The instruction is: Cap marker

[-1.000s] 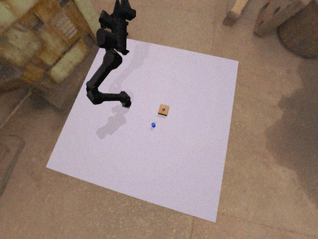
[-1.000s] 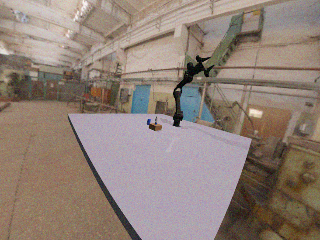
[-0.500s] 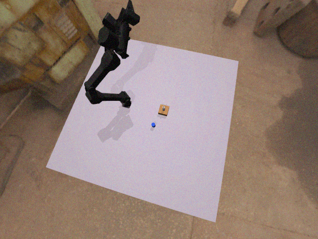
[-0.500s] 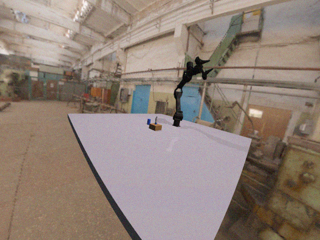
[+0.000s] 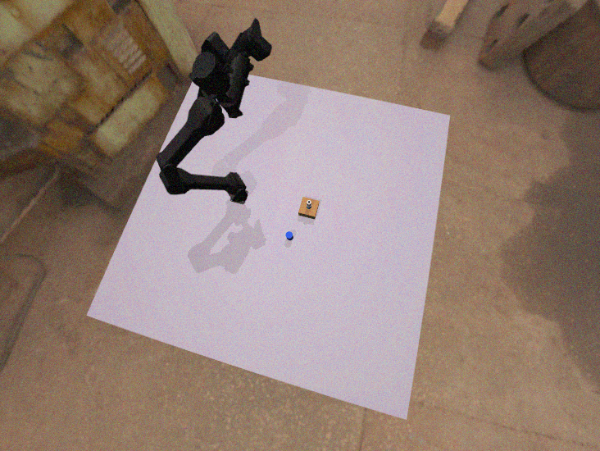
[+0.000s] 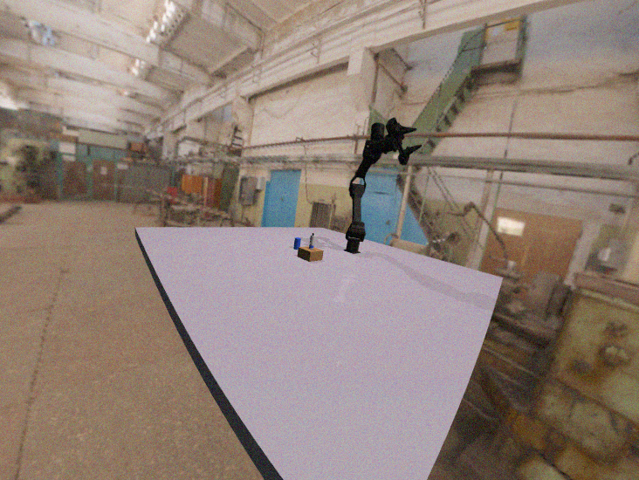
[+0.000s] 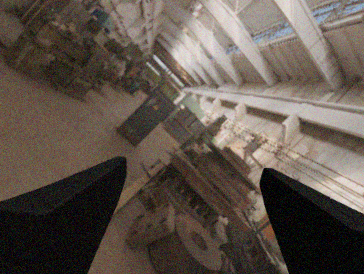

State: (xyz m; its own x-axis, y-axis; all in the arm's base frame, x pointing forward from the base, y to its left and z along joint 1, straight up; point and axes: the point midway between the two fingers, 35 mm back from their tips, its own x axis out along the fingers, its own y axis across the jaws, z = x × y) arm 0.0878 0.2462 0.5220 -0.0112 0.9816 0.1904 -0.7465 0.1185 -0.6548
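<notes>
My gripper tip is 50 cm above the blue cap, 40 cm to the left of it and 18 cm short of it. From my gripper tip the other things lie so: holder block (51 cm below, 26 cm to the right, 23 cm ahead).
</notes>
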